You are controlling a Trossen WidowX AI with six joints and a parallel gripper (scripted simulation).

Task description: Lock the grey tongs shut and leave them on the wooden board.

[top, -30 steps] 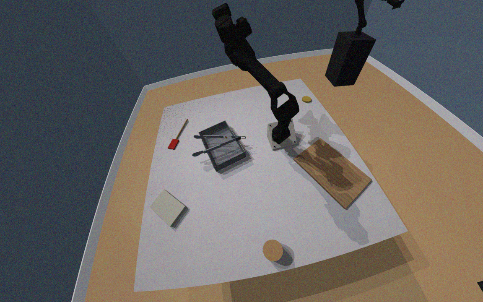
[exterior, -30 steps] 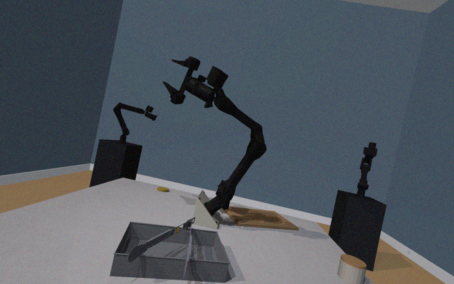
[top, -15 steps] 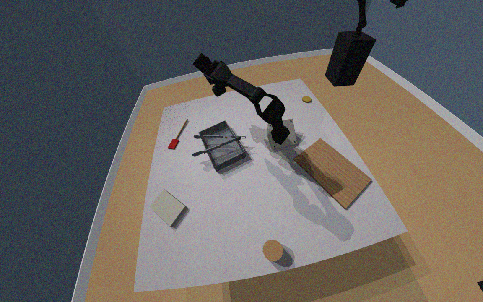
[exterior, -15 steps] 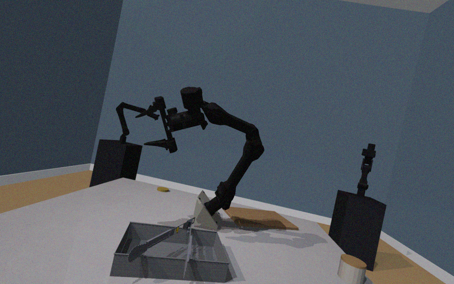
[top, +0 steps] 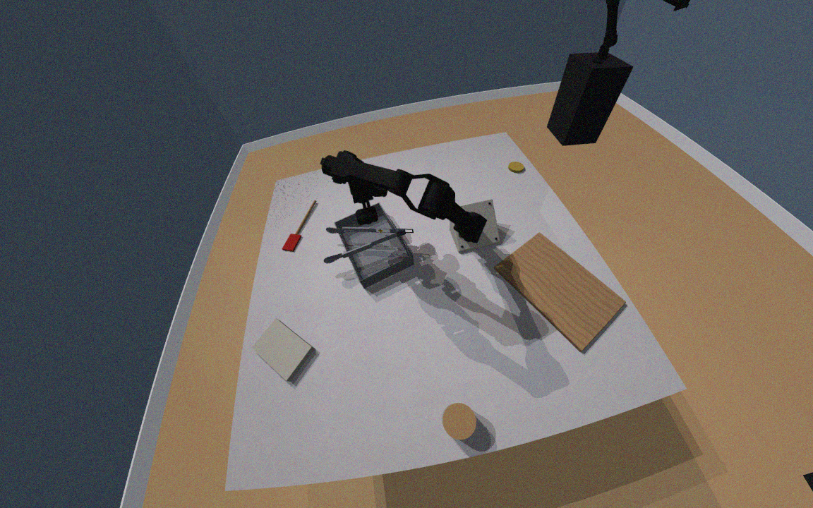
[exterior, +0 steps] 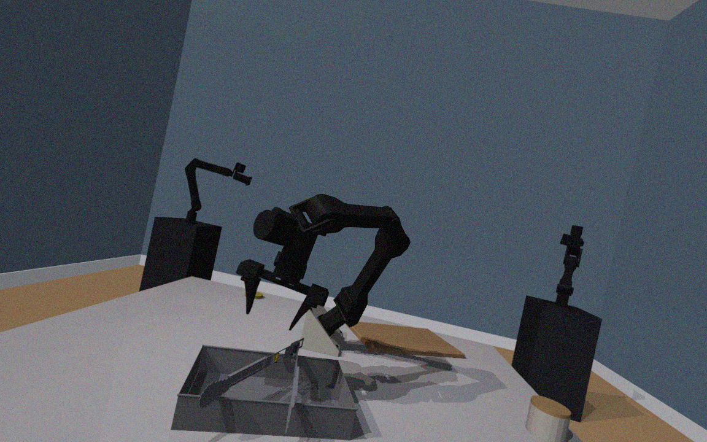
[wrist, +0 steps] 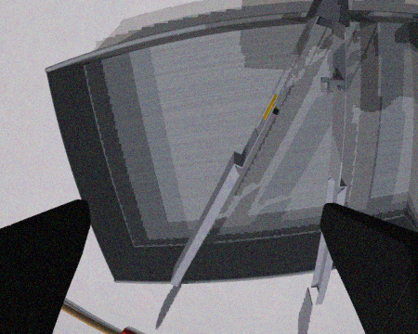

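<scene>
The yellow tab lies 8 cm below my gripper tip, 3 cm behind it and 2 cm to the left of it. Round my gripper tip: pale block (40 cm to the left, 31 cm ahead, 14 cm below); roasting tin (12 cm below, 4 cm to the left, 1 cm ahead); red-handled tool (34 cm ahead, 14 cm below, 11 cm to the right).
</scene>
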